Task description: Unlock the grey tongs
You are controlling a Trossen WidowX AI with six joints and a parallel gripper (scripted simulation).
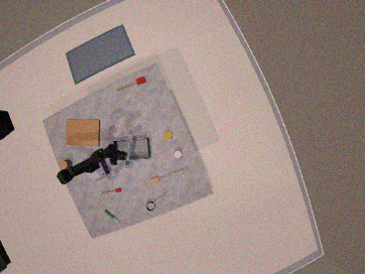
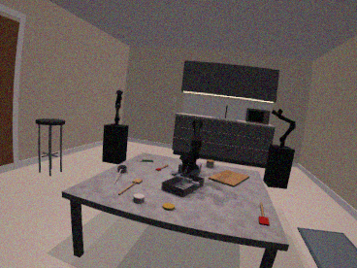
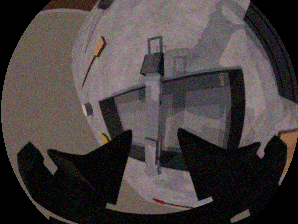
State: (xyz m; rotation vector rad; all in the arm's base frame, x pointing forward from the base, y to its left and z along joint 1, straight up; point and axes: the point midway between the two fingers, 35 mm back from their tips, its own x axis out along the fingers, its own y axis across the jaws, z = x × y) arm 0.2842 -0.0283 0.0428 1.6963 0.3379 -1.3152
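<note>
Right now my gripper tip is 50 mm short of the roasting tin, 10 mm to the right of it and 70 mm above it. Round my gripper tip: yellow disc: 390 mm ahead, 40 mm to the right, 90 mm below; then white disc: 380 mm ahead, 220 mm to the right, 80 mm below; then red-tipped stick: 320 mm behind, 240 mm to the right, 90 mm below.
</note>
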